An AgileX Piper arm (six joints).
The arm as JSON. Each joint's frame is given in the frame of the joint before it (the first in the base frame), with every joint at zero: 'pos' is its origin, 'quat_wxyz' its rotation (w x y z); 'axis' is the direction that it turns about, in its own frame. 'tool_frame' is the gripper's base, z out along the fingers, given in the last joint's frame.
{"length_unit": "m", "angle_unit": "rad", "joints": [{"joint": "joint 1", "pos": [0.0, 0.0, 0.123], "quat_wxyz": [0.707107, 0.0, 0.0, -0.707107], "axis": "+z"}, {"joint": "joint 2", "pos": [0.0, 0.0, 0.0], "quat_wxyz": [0.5, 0.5, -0.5, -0.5], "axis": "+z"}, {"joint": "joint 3", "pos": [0.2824, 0.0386, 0.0], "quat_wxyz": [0.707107, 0.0, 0.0, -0.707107], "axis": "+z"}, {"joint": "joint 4", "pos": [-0.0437, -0.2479, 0.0], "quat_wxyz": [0.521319, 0.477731, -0.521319, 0.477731], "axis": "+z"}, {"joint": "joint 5", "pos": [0.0, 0.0, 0.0], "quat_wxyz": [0.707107, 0.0, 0.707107, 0.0], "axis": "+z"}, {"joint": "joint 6", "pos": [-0.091, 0.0, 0.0], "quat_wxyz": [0.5, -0.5, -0.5, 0.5], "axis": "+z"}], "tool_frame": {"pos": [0.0, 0.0, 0.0], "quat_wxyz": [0.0, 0.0, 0.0, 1.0]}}
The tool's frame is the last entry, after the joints.
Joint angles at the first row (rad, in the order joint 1, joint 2, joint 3, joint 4, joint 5, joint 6):
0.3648, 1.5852, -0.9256, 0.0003, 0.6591, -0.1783
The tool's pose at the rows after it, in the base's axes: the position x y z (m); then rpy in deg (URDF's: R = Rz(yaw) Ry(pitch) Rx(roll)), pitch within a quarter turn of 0, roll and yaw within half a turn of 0:
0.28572 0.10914 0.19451 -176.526 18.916 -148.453
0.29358 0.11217 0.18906 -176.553 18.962 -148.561
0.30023 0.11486 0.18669 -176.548 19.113 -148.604
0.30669 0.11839 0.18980 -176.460 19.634 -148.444
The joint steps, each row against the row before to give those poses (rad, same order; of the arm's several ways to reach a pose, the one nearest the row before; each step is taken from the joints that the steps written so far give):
0.0000, 0.0467, -0.0254, 0.0001, -0.0174, 0.0024
0.0001, 0.0366, -0.0218, -0.0001, -0.0155, 0.0019
0.0005, 0.0264, -0.0237, -0.0001, -0.0054, 0.0014
0.0030, 0.0154, -0.0336, 0.0000, 0.0090, 0.0008

